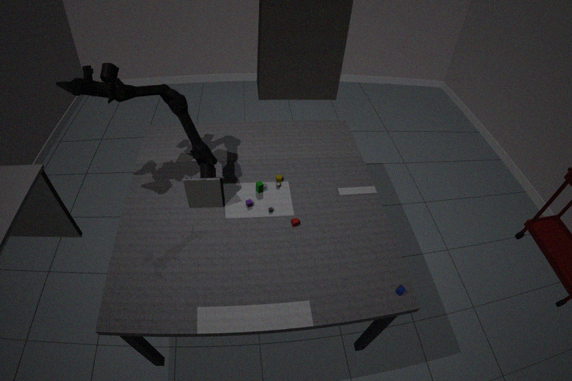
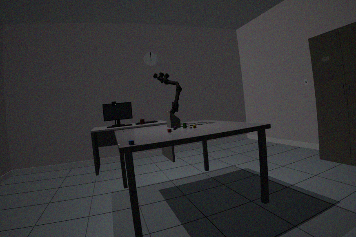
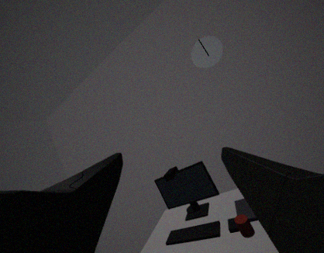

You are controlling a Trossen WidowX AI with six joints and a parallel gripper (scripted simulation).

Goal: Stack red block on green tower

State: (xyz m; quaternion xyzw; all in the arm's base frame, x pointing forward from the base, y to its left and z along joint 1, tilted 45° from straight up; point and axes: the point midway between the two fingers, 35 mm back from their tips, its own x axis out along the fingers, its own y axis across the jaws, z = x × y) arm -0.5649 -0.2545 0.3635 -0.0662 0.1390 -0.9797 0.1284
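My gripper tip is now 89 cm short of the red block, 28 cm to the left of it and 67 cm above it. The rest, counted from my gripper tip: small dark block: 80 cm ahead, 18 cm to the right, 68 cm below; purple block: 71 cm ahead, 12 cm to the right, 68 cm below; yellow block: 89 cm ahead, 1 cm to the left, 67 cm below.
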